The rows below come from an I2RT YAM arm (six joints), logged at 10 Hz.
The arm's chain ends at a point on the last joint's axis. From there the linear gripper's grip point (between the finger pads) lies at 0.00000 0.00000 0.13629 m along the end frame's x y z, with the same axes.
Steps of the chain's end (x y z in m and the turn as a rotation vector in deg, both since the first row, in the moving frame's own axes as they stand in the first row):
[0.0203, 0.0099, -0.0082, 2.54, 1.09, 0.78]
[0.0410, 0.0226, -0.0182, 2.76, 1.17, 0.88]
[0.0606, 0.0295, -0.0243, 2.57, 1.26, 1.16]
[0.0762, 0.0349, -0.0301, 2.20, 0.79, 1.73]
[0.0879, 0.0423, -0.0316, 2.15, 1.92, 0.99]
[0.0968, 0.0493, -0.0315, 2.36, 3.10, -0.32]
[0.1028, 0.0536, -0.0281, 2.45, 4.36, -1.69]
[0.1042, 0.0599, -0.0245, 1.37, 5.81, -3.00]
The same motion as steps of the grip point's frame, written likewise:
[0.0229, 0.0039, -0.0084, 2.54, 1.09, 0.78]
[0.0438, 0.0161, -0.0184, 2.76, 1.17, 0.88]
[0.0637, 0.0234, -0.0245, 2.57, 1.26, 1.16]
[0.0782, 0.0297, -0.0302, 2.20, 0.79, 1.73]
[0.0925, 0.0372, -0.0318, 2.15, 1.92, 0.99]
[0.1042, 0.0437, -0.0318, 2.36, 3.10, -0.32]
[0.1131, 0.0476, -0.0286, 2.45, 4.36, -1.69]
[0.1179, 0.0563, -0.0252, 1.37, 5.81, -3.00]

